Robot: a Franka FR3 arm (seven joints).
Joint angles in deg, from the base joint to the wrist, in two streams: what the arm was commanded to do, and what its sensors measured. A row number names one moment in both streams.
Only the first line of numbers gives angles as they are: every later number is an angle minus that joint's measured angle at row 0.
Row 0, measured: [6.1 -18.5 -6.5 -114.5 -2.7 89.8 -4.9]
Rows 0 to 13, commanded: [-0.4 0.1 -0.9 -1.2 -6.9 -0.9 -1.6]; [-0.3 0.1 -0.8 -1.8 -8.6 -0.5 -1.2]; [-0.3 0.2 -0.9 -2.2 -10.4 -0.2 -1.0]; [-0.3 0.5 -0.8 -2.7 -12.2 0.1 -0.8]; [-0.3 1.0 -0.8 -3.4 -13.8 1.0 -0.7]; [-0.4 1.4 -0.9 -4.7 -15.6 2.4 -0.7]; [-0.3 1.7 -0.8 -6.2 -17.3 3.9 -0.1]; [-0.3 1.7 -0.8 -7.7 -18.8 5.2 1.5]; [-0.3 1.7 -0.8 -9.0 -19.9 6.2 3.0]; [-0.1 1.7 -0.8 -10.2 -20.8 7.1 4.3]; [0.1 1.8 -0.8 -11.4 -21.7 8.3 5.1]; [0.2 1.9 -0.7 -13.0 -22.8 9.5 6.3]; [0.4 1.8 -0.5 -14.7 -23.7 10.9 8.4]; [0.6 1.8 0.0 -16.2 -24.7 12.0 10.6]
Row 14, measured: [0.2 2.9 -1.1 -11.0 -21.3 8.1 5.0]
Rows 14 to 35, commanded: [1.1 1.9 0.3 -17.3 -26.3 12.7 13.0]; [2.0 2.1 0.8 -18.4 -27.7 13.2 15.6]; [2.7 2.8 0.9 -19.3 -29.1 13.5 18.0]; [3.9 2.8 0.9 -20.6 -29.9 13.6 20.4]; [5.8 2.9 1.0 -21.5 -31.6 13.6 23.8]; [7.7 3.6 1.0 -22.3 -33.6 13.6 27.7]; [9.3 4.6 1.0 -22.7 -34.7 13.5 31.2]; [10.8 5.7 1.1 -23.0 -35.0 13.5 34.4]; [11.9 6.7 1.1 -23.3 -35.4 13.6 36.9]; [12.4 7.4 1.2 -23.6 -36.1 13.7 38.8]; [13.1 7.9 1.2 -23.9 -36.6 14.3 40.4]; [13.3 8.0 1.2 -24.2 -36.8 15.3 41.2]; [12.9 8.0 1.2 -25.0 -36.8 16.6 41.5]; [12.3 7.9 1.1 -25.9 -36.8 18.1 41.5]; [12.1 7.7 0.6 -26.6 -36.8 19.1 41.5]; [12.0 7.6 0.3 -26.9 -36.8 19.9 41.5]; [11.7 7.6 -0.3 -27.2 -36.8 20.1 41.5]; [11.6 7.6 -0.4 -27.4 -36.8 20.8 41.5]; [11.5 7.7 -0.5 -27.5 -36.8 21.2 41.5]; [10.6 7.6 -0.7 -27.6 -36.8 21.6 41.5]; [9.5 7.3 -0.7 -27.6 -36.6 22.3 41.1]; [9.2 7.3 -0.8 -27.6 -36.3 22.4 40.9]
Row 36, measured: [11.5 8.8 -0.9 -26.0 -35.5 20.0 40.5]
